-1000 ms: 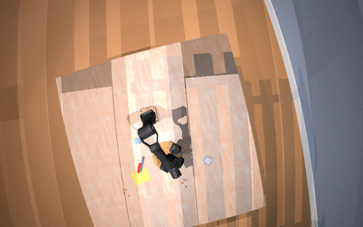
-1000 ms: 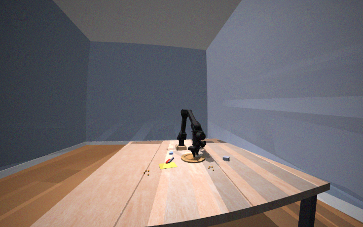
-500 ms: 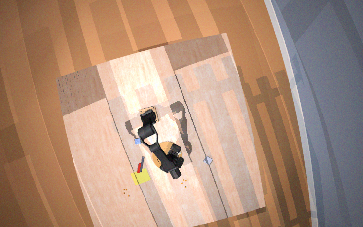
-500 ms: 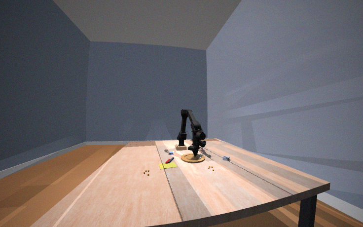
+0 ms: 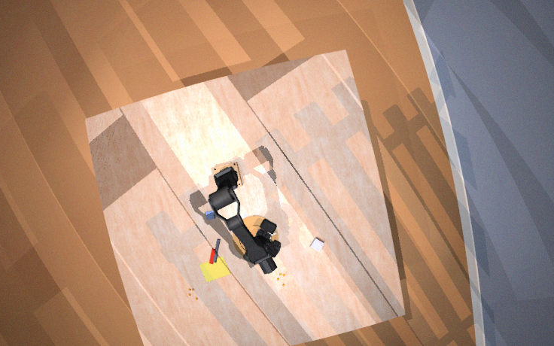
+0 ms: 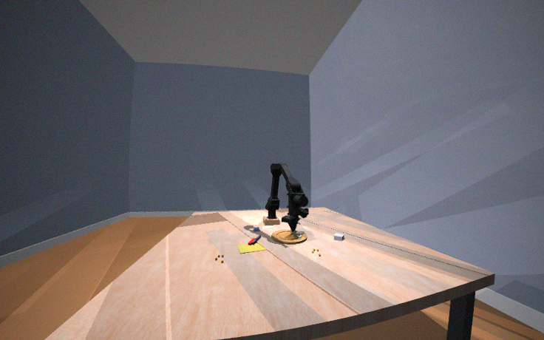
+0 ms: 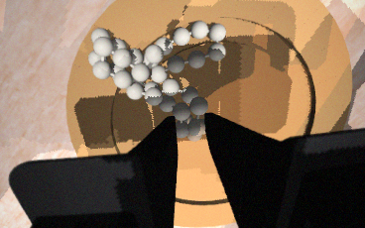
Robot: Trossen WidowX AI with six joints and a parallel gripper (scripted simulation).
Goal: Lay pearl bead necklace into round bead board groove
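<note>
Now: gripper tip 3 cm to the left of the round bead board and 2 cm above it. Round my gripper tip: grey block (21 cm to the left, 13 cm ahead, 2 cm below); blue block (17 cm to the right, 17 cm behind, 2 cm below); red marker (23 cm to the right, 3 cm below, 1 cm behind).
</note>
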